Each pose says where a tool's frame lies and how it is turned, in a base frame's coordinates. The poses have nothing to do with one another.
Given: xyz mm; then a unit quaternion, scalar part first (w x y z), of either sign.
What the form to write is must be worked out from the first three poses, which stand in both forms.
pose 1, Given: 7.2, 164.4, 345.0, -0.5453, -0.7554, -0.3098, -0.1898
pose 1, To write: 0.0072, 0.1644, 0.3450, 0.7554, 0.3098, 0.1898, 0.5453
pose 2, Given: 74.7, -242.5, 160.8, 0.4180, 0.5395, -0.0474, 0.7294
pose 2, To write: 0.0747, -0.2425, 0.1608, 0.5395, -0.0474, 0.7294, 0.4180
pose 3, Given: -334.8, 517.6, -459.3, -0.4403, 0.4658, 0.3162, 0.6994
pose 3, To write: -0.3348, 0.5176, -0.4593, -0.4658, -0.3162, -0.6994, 0.4403
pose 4, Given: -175.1, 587.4, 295.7, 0.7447, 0.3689, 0.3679, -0.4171
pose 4, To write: -0.1751, 0.5874, 0.2957, 0.3689, 0.3679, -0.4171, 0.7447
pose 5, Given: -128.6, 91.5, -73.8, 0.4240, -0.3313, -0.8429, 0.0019
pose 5, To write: -0.1286, 0.0915, -0.0738, -0.3313, -0.8429, 0.0019, 0.4240
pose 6, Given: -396.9, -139.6, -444.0, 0.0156, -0.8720, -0.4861, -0.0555
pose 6, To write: -0.3969, -0.1396, -0.4440, -0.8720, -0.4861, -0.0555, 0.0156
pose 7, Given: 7.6, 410.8, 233.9, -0.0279, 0.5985, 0.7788, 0.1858
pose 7, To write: 0.0076, 0.4108, 0.2339, -0.5985, -0.7788, -0.1858, 0.0279
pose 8, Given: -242.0, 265.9, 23.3, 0.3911, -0.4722, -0.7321, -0.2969
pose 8, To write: -0.2420, 0.2659, 0.0233, -0.4722, -0.7321, -0.2969, 0.3911
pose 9, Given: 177.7, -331.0, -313.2, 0.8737, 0.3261, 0.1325, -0.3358
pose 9, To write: 0.1777, -0.3310, -0.3132, 0.3261, 0.1325, -0.3358, 0.8737
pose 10, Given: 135.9, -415.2, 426.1, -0.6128, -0.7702, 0.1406, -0.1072
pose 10, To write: 0.1359, -0.4152, 0.4261, 0.7702, -0.1406, 0.1072, 0.6128
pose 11, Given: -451.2, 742.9, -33.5, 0.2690, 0.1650, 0.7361, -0.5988
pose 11, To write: -0.4512, 0.7429, -0.0335, 0.1650, 0.7361, -0.5988, 0.2690
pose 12, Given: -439.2, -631.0, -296.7, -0.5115, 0.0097, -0.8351, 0.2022
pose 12, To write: -0.4392, -0.6310, -0.2967, -0.0097, 0.8351, -0.2022, 0.5115
